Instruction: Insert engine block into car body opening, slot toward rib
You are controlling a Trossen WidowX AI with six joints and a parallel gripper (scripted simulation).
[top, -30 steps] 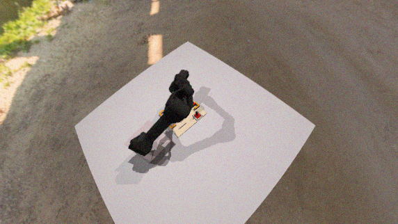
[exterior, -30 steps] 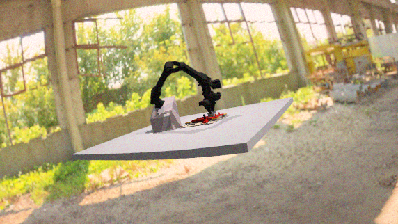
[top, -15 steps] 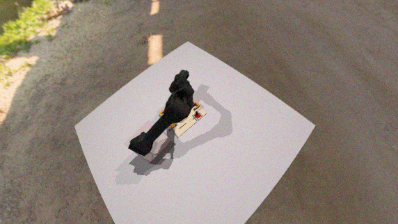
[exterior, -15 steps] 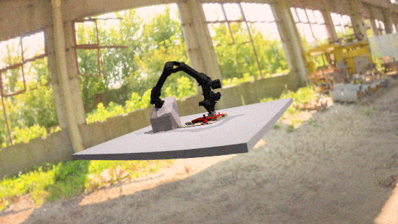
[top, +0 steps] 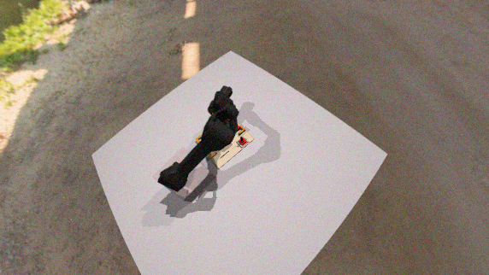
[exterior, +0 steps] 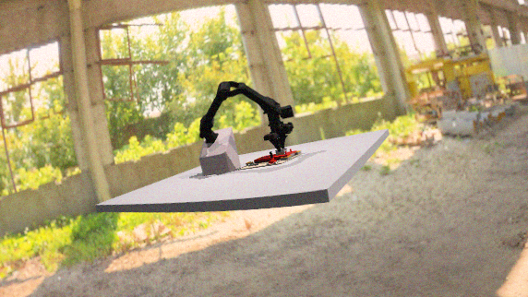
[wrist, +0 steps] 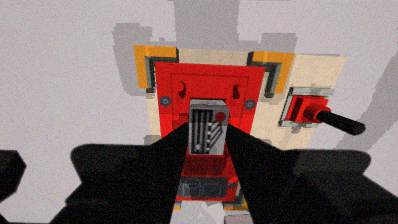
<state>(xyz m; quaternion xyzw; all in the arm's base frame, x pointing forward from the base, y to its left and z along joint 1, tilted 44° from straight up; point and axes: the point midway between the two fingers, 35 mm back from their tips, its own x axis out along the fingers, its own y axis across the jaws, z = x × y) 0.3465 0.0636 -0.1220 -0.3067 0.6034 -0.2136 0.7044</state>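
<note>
Now: the grey engine block 10 mm below my gripper tip. The rest, counted from my gripper tip: beige board 40 mm behind, 30 mm to the right, 30 mm below.
</note>
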